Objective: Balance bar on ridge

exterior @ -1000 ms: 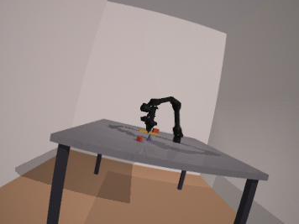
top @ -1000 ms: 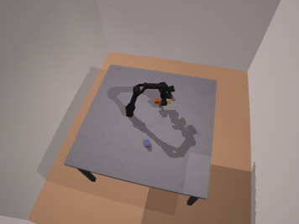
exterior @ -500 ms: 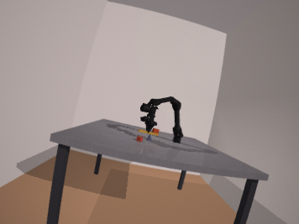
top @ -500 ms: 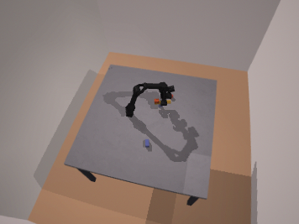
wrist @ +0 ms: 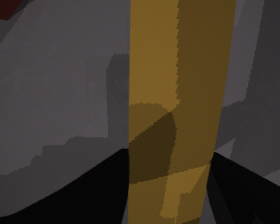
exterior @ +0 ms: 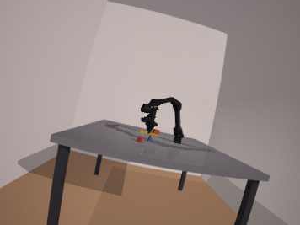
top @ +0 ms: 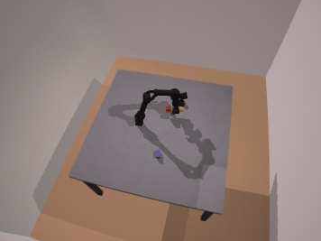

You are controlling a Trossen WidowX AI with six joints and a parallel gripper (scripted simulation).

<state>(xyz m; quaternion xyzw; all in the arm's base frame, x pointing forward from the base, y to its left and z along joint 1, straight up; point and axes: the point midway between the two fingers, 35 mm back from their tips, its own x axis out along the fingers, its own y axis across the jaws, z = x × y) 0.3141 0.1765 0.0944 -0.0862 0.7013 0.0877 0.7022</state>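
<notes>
The red cube is 6 cm ahead of my gripper tip, 13 cm to the left of it and 4 cm below it. The rest, counted from my gripper tip: blue ridge block 6 cm behind, 46 cm to the right, 4 cm below.
</notes>
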